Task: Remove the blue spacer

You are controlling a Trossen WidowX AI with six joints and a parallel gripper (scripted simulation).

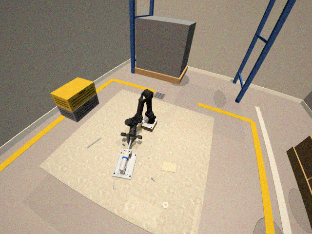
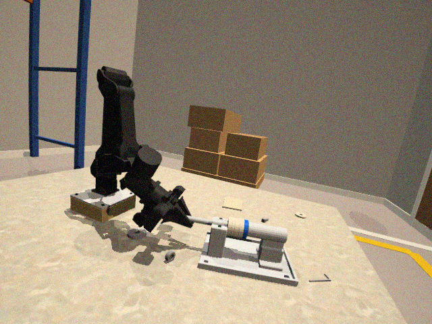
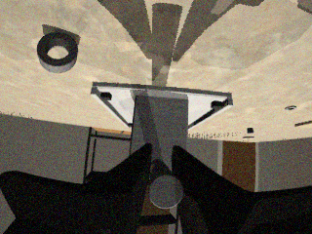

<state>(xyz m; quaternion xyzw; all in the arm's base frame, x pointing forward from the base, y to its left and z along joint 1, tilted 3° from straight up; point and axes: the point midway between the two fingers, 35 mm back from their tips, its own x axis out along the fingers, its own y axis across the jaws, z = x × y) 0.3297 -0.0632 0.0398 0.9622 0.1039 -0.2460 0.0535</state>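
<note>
My gripper tip is now 70 mm short of the grey shaft, 20 mm to the right of it and 20 mm below it. Also, from my gripper tip: blue spacer 130 mm ahead, 30 mm to the left, 20 mm above; grey washer 150 mm behind, 60 mm below, 30 mm to the right; nut 80 mm to the right, 50 mm below, 20 mm behind.
</note>
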